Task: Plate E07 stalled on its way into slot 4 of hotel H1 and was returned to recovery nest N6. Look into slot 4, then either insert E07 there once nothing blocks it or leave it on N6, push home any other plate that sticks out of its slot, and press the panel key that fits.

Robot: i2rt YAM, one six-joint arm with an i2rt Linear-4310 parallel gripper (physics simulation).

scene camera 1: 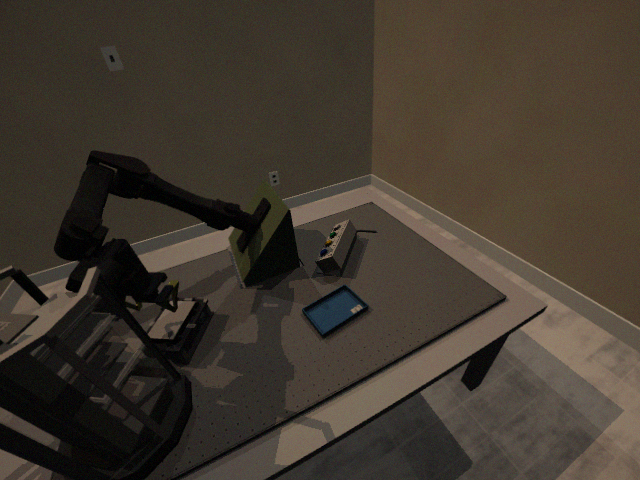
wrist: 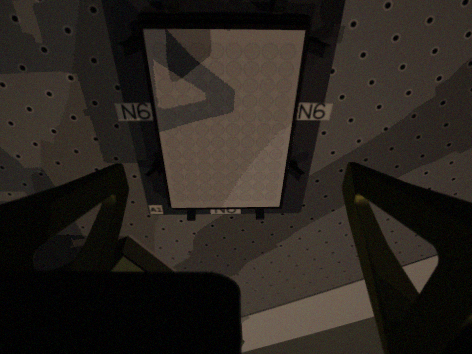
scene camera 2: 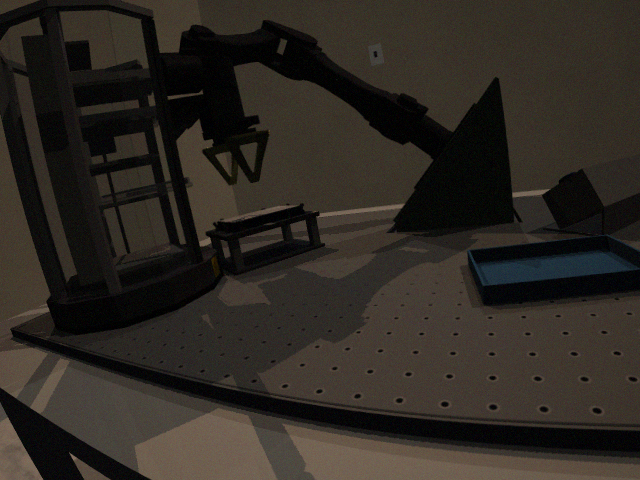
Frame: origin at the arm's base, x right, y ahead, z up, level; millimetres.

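Seen in the pictures: gripper, fingertip midpoint: [scene camera 1: 158, 309] [wrist: 235, 175] [scene camera 2: 243, 183]; arm's base, link origin: [scene camera 1: 254, 225] [scene camera 2: 448, 149].
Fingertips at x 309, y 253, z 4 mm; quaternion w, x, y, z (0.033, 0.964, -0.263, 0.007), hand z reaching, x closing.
Pixels of each thing's top centre, then the offset from my fingertips to it. "spot": a spot on its surface instead.
- Plate E07, top centre: [wrist: 225, 136] [scene camera 2: 258, 213] [scene camera 1: 171, 318] dy -10, dx -11, dz -54 mm
- recovery nest N6, top centre: [wrist: 225, 137] [scene camera 2: 258, 212] [scene camera 1: 171, 318] dy -10, dx -11, dz -53 mm
- Hotel H1, surface spot: [scene camera 2: 139, 307] spot: dy +245, dx +2, dz -111 mm
- key panel, top centre: [scene camera 2: 609, 159] [scene camera 1: 336, 235] dy -94, dx -550, dz -45 mm
- blue tray, top centre: [scene camera 2: 554, 256] [scene camera 1: 334, 307] dy +124, dx -422, dz -111 mm
- cable, surface spot: [scene camera 1: 367, 231] spot: dy -153, dx -716, dz -125 mm
Plate E07 [scene camera 1: 170, 321] [scene camera 2: 258, 215] [wrist: 225, 150], with a pale top, lies on recovery nest N6 [scene camera 1: 193, 338] [scene camera 2: 235, 253] [wrist: 304, 145]. My gripper [scene camera 1: 156, 308] [scene camera 2: 243, 180] [wrist: 235, 175] is open and empty above the nest, its fingers apart on either side of the plate in the wrist view. Hotel H1 [scene camera 2: 139, 307] [scene camera 1: 183, 408] is a dark frame beside the nest. A pale, clear edge [scene camera 2: 180, 181] reaches past its post; which slot, and what fills slot 4, I cannot tell. The key panel [scene camera 1: 341, 253] [scene camera 2: 573, 198] carries blue, yellow, green and dark keys.
A blue tray [scene camera 1: 333, 312] [scene camera 2: 558, 289] lies in front of the panel. The arm is mounted on a green wedge [scene camera 1: 281, 248] [scene camera 2: 465, 180] between nest and panel. A cable [scene camera 1: 367, 231] runs from the panel. The hotel's posts stand close to the nest and the arm's wrist.
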